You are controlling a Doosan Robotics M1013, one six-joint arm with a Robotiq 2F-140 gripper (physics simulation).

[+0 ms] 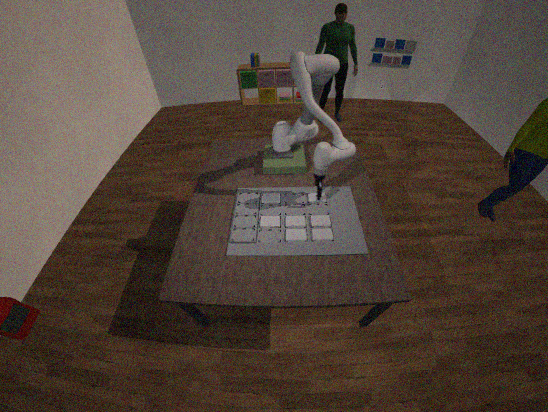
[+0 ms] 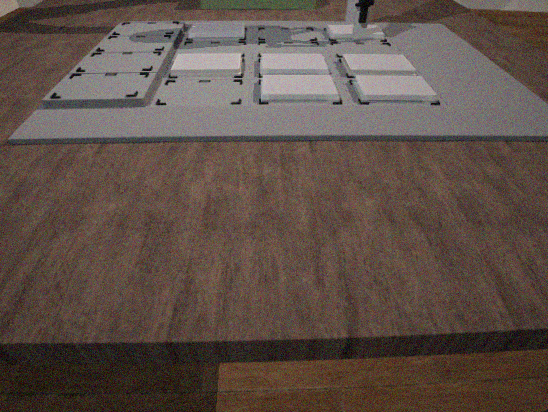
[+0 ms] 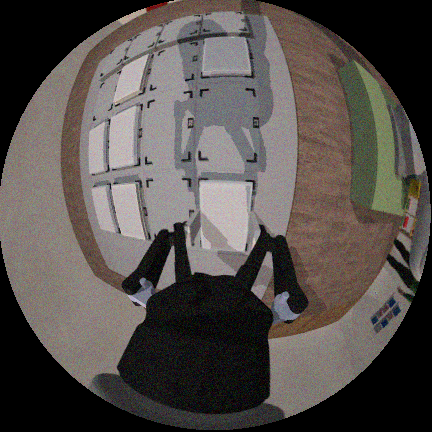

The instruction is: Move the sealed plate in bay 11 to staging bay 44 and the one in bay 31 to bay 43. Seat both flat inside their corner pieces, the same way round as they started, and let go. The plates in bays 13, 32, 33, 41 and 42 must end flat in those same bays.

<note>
In view: the gripper (image 3: pixel 224 217) and a bay 11 (image 3: pixel 209 174).
</note>
